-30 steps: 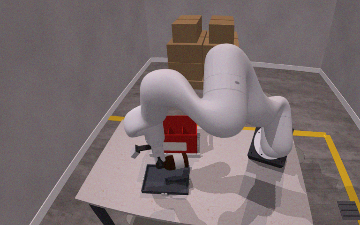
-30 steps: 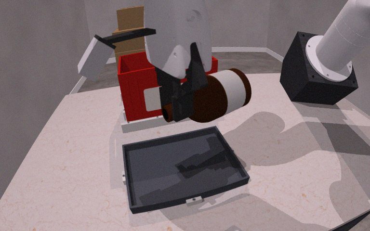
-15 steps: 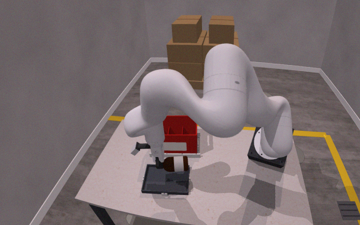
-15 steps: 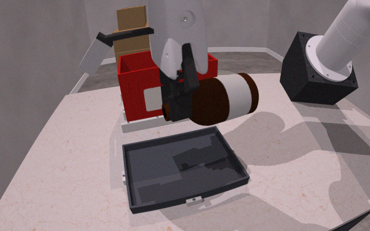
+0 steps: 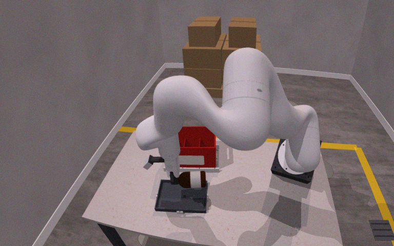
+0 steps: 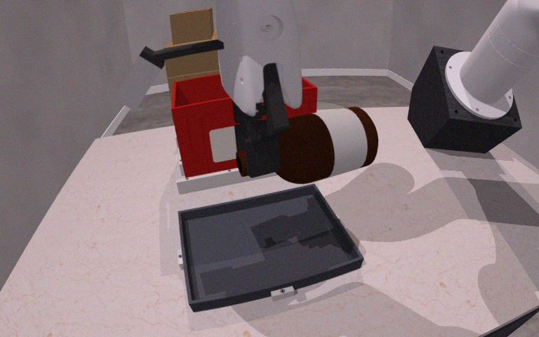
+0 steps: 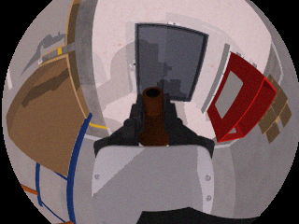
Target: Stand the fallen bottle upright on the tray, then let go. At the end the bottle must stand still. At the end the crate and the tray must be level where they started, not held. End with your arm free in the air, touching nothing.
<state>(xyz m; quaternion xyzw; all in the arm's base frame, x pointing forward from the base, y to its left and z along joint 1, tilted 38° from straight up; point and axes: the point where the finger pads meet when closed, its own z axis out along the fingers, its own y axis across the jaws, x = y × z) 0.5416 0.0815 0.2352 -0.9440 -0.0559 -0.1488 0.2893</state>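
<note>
My gripper is now 6 cm past the brown bottle, 1 cm to the left of it and 2 cm above it. From my hand the other things lie so: tray (5 cm to the right, 19 cm below); then red crate (33 cm to the right, 12 cm below).
</note>
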